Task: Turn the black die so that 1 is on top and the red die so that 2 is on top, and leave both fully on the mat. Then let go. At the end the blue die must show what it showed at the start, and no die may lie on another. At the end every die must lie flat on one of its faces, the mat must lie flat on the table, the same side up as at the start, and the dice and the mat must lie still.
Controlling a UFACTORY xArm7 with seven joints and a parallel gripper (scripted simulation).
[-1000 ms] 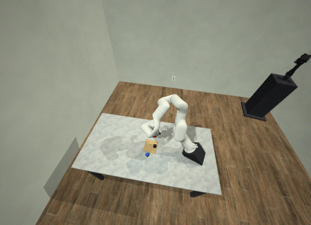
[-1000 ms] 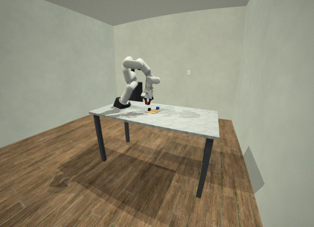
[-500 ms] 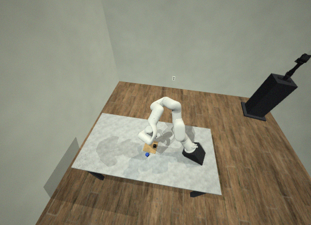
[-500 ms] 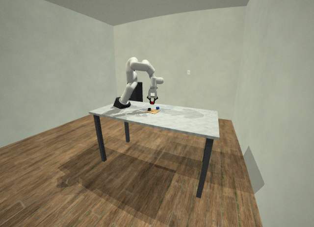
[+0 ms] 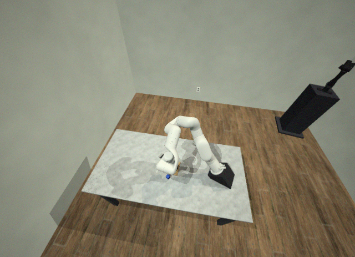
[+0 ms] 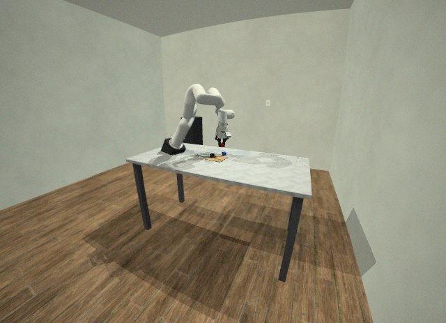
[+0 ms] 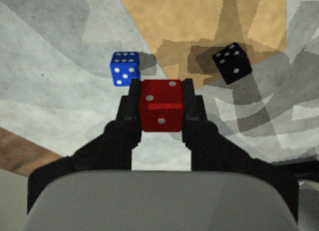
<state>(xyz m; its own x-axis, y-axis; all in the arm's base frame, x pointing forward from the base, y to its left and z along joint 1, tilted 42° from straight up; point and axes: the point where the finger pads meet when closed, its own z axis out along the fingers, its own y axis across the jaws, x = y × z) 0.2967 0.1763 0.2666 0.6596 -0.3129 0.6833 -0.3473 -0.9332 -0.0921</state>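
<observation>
My hand is 9 cm above the blue die and 4 cm to the right of it. The rest, counted from my hand: black die: 9 cm below, 7 cm to the right, 5 cm behind; red die: 1 cm below; tan mat: 11 cm below, 6 cm to the right.
</observation>
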